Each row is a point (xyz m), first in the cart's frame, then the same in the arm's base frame.
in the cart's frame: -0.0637 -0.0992 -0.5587
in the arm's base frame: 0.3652 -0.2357 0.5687
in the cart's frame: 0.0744 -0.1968 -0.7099
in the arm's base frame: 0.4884 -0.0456 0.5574
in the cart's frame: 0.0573 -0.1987 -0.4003
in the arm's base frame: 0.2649 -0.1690 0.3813
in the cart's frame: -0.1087 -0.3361 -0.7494
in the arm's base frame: 0.3512 0.0237 0.7331
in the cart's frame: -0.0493 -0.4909 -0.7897
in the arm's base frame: 0.3285 0.1922 0.7189
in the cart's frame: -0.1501 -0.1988 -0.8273
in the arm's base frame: 0.4556 -0.0781 0.8065
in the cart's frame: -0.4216 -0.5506 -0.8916
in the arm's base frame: 0.1806 0.1506 1.0780
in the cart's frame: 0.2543 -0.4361 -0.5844
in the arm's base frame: 0.3678 0.1739 0.3508
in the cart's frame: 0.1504 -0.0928 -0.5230
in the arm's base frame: 0.4515 -0.1792 0.3777
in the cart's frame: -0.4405 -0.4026 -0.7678
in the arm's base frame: 0.1625 -0.0298 1.0095
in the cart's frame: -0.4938 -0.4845 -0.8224
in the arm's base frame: 0.1309 0.0421 1.0892
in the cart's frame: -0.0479 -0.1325 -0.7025
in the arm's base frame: 0.4552 -0.1465 0.6461
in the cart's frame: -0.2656 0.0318 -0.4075
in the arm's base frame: 0.2273 -0.4769 0.6287
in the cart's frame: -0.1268 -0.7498 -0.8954
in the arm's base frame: 0.2280 0.4262 0.8579
